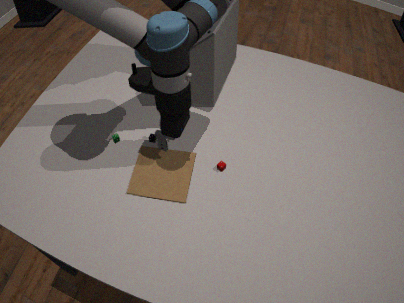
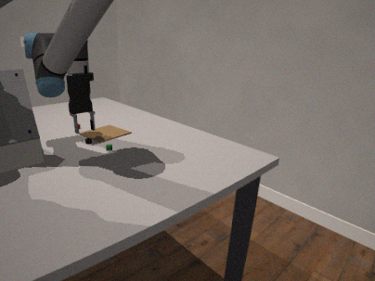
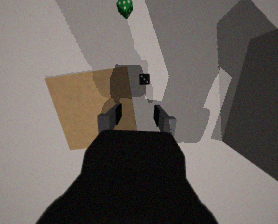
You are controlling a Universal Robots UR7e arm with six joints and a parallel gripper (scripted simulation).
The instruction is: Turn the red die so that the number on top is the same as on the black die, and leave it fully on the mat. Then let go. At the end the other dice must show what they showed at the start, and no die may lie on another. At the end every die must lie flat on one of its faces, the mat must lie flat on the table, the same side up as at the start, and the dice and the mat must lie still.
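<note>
The red die lies 14 cm to the left of my hand, 4 cm below it and 3 cm ahead of it. Round my hand: green die (14 cm to the right, 4 cm below, 1 cm ahead); black die (5 cm to the right, 4 cm below, 1 cm behind); tan mat (8 cm ahead, 4 cm below).
</note>
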